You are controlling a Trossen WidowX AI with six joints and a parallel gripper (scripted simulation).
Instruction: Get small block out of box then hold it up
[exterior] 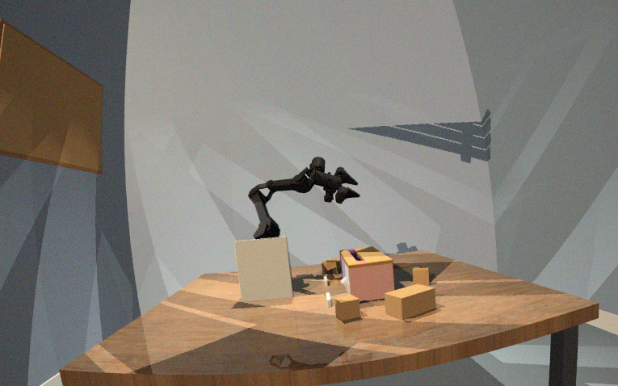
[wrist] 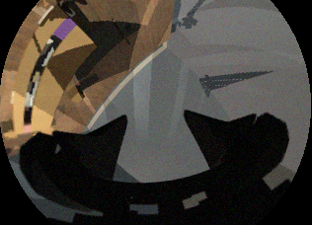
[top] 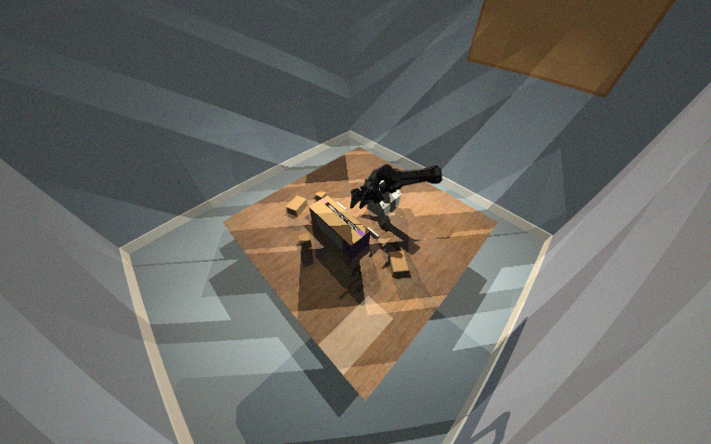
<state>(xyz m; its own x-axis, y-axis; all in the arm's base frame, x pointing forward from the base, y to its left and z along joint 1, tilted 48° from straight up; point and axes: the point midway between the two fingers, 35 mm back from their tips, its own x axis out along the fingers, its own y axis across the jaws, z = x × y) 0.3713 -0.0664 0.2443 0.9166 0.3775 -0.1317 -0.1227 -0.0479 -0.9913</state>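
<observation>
Now: the long box 31 cm below my gripper tip, 18 cm to the right of it and 8 cm behind it. The rest, counted from my gripper tip: small tan piece: 29 cm below, 16 cm to the right, 7 cm behind; then small grey piece: 37 cm below, 16 cm to the left, 13 cm ahead; then thin stick: 37 cm below, 15 cm ahead, 12 cm to the left.
</observation>
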